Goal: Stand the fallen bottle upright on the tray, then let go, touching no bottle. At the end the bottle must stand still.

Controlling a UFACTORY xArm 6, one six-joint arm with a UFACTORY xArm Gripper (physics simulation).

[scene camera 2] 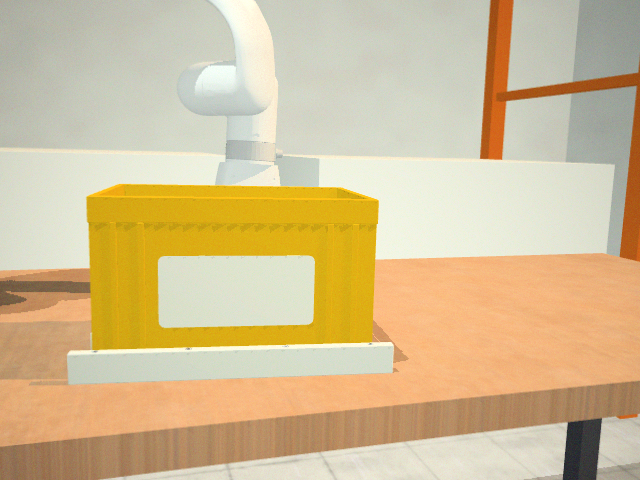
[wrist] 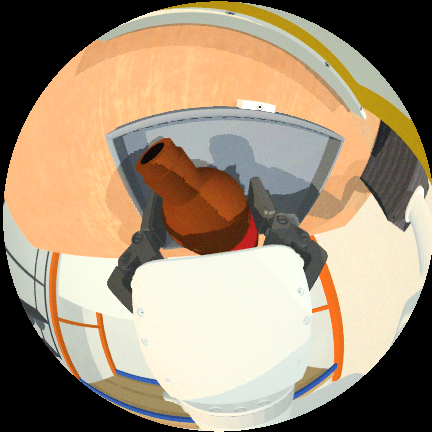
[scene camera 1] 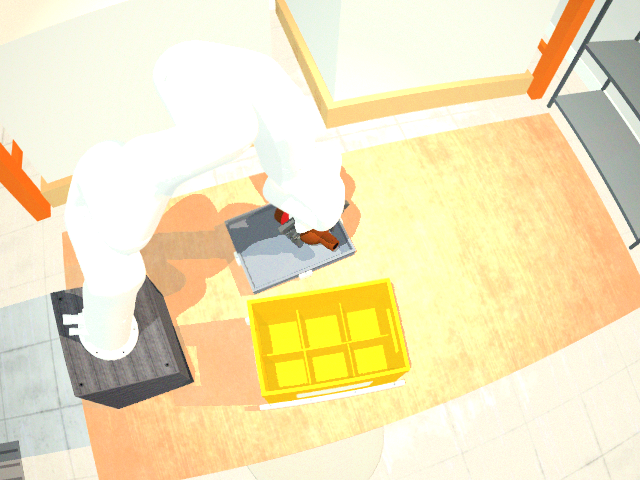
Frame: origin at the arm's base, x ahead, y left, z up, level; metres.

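Where they show: gripper, fingertip midpoint: [wrist: 204, 193] [scene camera 1: 312, 233]; arm's base, origin of the base link: [scene camera 1: 108, 330].
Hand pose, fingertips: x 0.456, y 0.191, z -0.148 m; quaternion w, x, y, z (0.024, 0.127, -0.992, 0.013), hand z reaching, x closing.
Observation:
Things, the pixels of their top centre, and the offset from my fingertips. "spot": a spot on its surface instead.
- brown bottle, middle of its top: [wrist: 215, 251] [scene camera 1: 310, 218] dx -0.003, dy +0.014, dz +0.050 m
- grey tray, surface spot: [wrist: 295, 155] [scene camera 1: 270, 265] spot: dx -0.107, dy -0.043, dz -0.032 m
- yellow crate, middle of its top: [scene camera 2: 235, 191] [scene camera 1: 327, 336] dx -0.034, dy -0.274, dz +0.138 m
- white rail, middle of its top: [scene camera 2: 237, 347] [scene camera 1: 333, 396] dx -0.038, dy -0.372, dz -0.007 m
- small white block, surface spot: [wrist: 256, 106] [scene camera 1: 306, 273] spot: dx -0.031, dy -0.083, dz -0.022 m
The brown bottle [scene camera 1: 312, 237] [wrist: 205, 212] has a red band and is strongly tilted over the grey tray [scene camera 1: 273, 263] [wrist: 295, 155]. In scene camera 1 its neck points to the lower right and its base to the upper left. My gripper [wrist: 204, 193] is shut on the bottle's body, one dark finger on each side. The arm covers part of the bottle in scene camera 1, and whether its base touches the tray is hidden. In scene camera 2 the yellow crate hides the bottle, the tray and the fingers.
The yellow crate [scene camera 1: 320, 299] [scene camera 2: 124, 289] [wrist: 390, 107] with compartments stands near the tray, with a white rail [scene camera 1: 330, 395] [scene camera 2: 232, 364] along its outer side. A small white block [scene camera 1: 305, 274] [wrist: 256, 106] sits against the tray's long edge. The arm's dark pedestal [scene camera 1: 155, 330] [wrist: 395, 175] stands to the left in scene camera 1.

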